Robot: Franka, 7 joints.
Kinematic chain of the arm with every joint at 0, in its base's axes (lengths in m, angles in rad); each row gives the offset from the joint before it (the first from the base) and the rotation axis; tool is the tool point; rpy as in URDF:
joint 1: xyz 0 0 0.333 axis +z
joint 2: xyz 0 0 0 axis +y
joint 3: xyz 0 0 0.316 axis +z
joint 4: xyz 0.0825 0 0 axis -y
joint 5: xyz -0.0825 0 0.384 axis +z
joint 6: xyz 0 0 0 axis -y
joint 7: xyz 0.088 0 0 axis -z
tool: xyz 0 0 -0.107 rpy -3.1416 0 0
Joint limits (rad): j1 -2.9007..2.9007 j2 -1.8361..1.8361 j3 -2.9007..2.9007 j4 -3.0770..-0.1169 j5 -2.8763..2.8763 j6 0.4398..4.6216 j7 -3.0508..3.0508
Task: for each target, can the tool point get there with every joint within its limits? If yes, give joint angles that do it. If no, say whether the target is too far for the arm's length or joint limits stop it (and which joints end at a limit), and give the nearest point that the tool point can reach.
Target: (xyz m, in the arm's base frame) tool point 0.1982 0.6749 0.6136
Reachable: yes | joints -0.9580 -0.8926 1.6253 -1.5268 -0.2623 3.2738 0.6464
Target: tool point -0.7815 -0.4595 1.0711
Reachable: no: too far | nearest point -0.5735 -0.3372 0.8746 | short by 0.311 m
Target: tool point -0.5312 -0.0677 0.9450
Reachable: yes | joints 2.2436 0.5238 1.8483 -0.9945 -1.7119 1.9798 0.8277
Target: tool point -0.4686 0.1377 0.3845
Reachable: yes | joints -1.6817 -0.2234 -1.4893 -2.4545 1.0512 3.6161 1.1893
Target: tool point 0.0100 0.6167 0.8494
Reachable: yes | joints -0.8806 -1.2413 0.8632 -1.1575 -0.3851 2.5367 -0.1003
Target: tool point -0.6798 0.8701 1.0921
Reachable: no: too far | nearest point -0.4352 0.5571 0.8190 | short by 0.482 m
